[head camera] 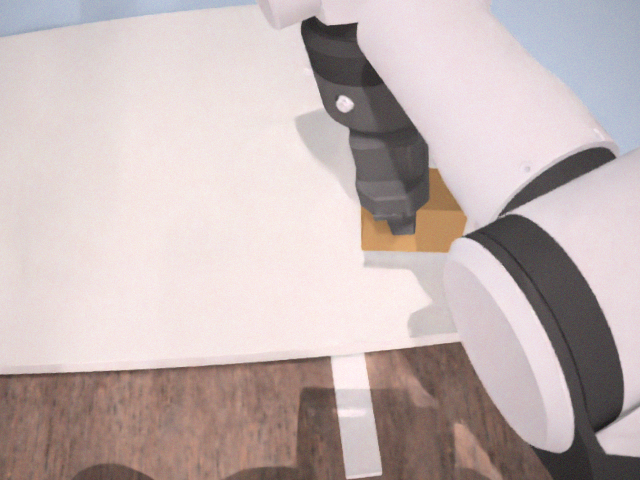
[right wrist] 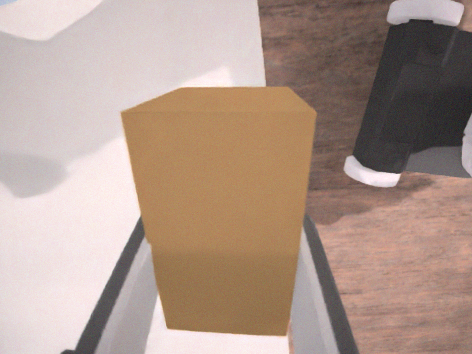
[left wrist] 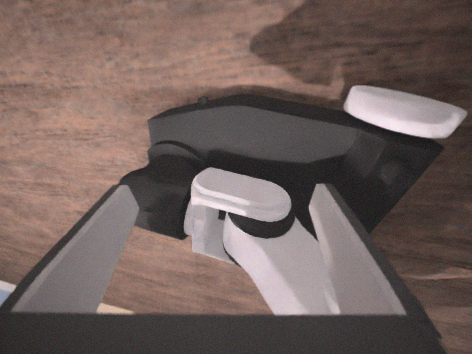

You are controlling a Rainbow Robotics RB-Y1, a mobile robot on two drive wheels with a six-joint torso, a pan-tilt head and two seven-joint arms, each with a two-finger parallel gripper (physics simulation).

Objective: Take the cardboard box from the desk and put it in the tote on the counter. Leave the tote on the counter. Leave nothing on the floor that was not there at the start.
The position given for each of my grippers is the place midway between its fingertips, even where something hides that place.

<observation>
In view: my left gripper [left wrist: 222, 196], my right gripper [head camera: 404, 205], a tan cardboard box [head camera: 441, 221] and a white desk [head camera: 182, 198].
The tan cardboard box shows as well in the right wrist view [right wrist: 221, 173]. My right gripper shows as well in the right wrist view [right wrist: 228, 225]. The white desk is seen too in the right wrist view [right wrist: 76, 206]. The left wrist view does not show the tan cardboard box: it is out of frame.
</observation>
